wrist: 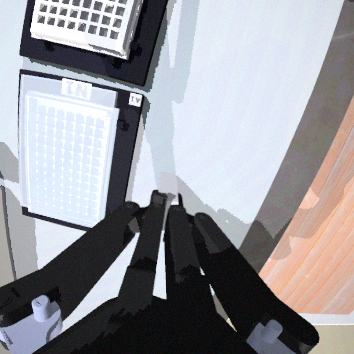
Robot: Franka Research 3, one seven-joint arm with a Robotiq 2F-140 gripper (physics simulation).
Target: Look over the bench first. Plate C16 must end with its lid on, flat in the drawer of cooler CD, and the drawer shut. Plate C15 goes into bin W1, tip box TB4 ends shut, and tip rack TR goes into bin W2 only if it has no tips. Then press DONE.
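Observation:
My gripper [166, 183] is shut with nothing between its fingertips, over the pale surface right of the lower dark holder. A clear plate with a grid of wells [67, 155] lies flat on that holder at the left; I read no C15 or C16 on it, and cannot tell whether a lid is on. A white rack with square holes [82, 22] stands on another dark holder at the top left, partly cut off; the holes in view look dark, with no tips seen. The drawer, cooler CD, bins W1 and W2, tip box TB4 and DONE button do not show.
The lower dark holder [127, 145] has a small white tag [135, 99] at its upper right corner. The upper dark holder [145, 65] is just beyond it. A grey curved band [305, 135] borders the pale surface [240, 100] on the right, with orange wood planks [320, 235] past it.

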